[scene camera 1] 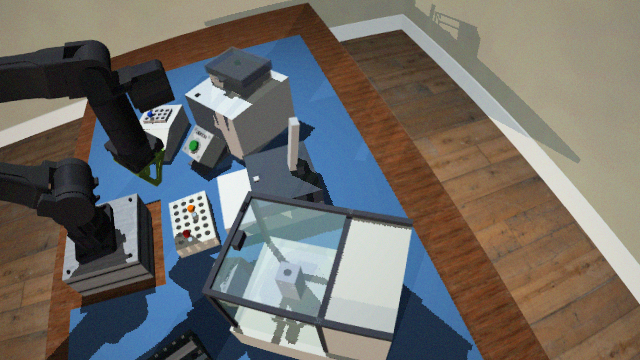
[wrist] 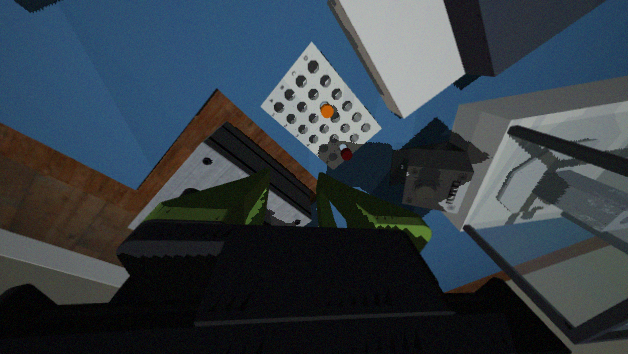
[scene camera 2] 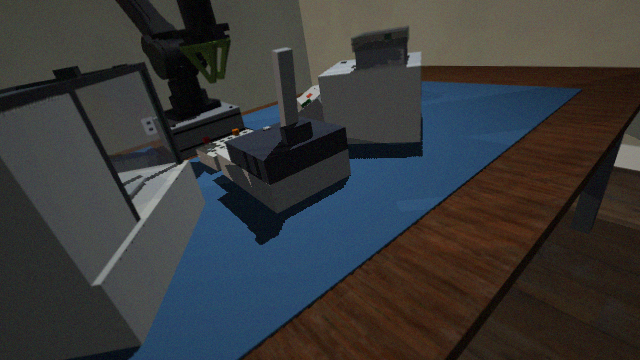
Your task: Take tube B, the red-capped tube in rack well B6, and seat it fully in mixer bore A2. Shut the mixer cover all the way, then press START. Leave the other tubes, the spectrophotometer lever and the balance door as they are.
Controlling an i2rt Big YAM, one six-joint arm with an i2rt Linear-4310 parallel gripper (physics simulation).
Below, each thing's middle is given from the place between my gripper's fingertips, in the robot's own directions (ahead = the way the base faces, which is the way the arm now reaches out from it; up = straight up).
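There's a dark cover [scene camera 2: 393, 37] that's 240 mm ahead of my hand, 230 mm to the left of it and 30 mm above it. The glass-walled enclosure [scene camera 2: 105, 205] is 310 mm to the right of my hand, 190 mm ahead of it and 40 mm below it. With the mixer [scene camera 1: 247, 119], it's 220 mm to the left of my hand, 230 mm ahead of it, and 50 mm below it. And the PRINT button box [wrist: 436, 176], that one's 210 mm to the right of my hand, 110 mm below it and 80 mm ahead of it.
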